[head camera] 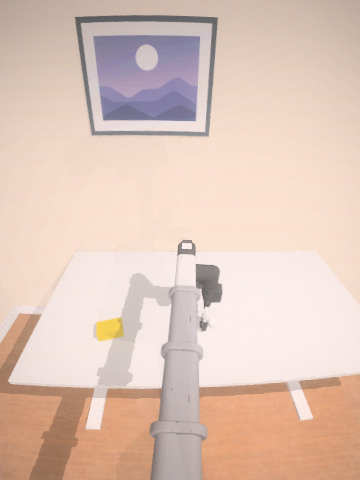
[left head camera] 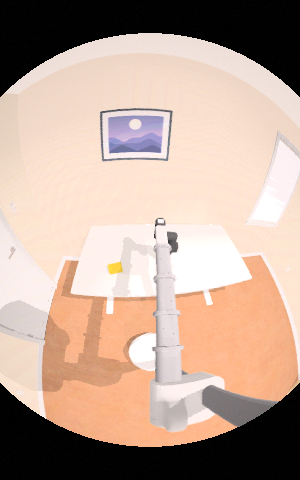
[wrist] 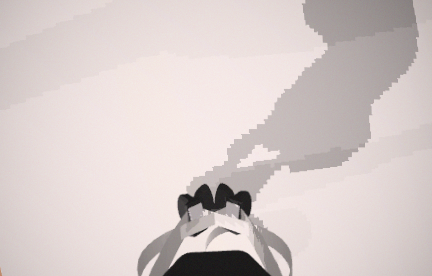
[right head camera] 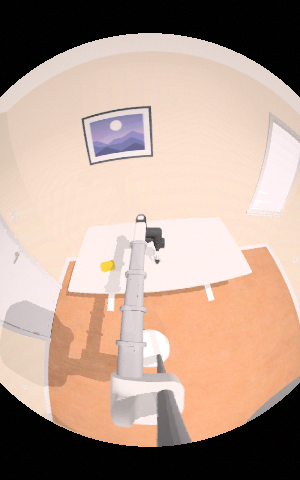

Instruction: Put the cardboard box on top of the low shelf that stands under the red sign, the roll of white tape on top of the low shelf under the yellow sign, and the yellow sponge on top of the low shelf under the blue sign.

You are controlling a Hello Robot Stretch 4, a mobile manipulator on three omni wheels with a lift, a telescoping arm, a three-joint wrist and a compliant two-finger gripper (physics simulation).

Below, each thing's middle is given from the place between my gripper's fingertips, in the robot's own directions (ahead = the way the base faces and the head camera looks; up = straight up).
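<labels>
The roll of white tape (wrist: 220, 239) is 10 mm above my hand, 10 mm ahead of it and 50 mm to the right of it. Then there's the framed mountain picture (head camera: 143, 74), and that one's 540 mm ahead of my hand, 280 mm to the left of it and 880 mm above it.
</labels>
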